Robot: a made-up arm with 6 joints.
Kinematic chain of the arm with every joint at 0, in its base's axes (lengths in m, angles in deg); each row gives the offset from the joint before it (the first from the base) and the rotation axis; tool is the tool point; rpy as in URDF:
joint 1: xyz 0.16 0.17 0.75 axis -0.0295 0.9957 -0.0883
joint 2: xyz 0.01 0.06 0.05 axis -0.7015 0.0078 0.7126
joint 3: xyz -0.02 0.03 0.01 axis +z
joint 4: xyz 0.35 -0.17 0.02 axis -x
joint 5: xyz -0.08 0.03 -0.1 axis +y
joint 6: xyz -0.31 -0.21 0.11 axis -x
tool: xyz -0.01 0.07 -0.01 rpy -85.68 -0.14 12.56
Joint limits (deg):
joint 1: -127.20..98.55
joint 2: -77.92..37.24
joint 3: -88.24..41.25
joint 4: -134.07..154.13
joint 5: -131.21..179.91
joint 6: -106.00..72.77
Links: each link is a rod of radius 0.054 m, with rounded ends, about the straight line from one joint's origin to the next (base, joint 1, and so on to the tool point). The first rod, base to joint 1, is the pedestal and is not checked.
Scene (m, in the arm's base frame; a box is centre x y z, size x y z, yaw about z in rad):
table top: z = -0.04
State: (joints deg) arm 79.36 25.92 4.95 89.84 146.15 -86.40
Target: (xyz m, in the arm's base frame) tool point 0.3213 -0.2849 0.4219
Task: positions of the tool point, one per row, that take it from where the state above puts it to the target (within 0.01 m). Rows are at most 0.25 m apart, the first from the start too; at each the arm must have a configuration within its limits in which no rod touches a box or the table.
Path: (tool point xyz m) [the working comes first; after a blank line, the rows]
Joints at the target: 87.31 -12.85 -29.97 91.17 127.31 -76.80
Straight joint move there: clear.

1: 0.5095 0.0363 0.1836
2: 0.4306 -0.1549 0.2794
3: 0.3213 -0.2849 0.4219

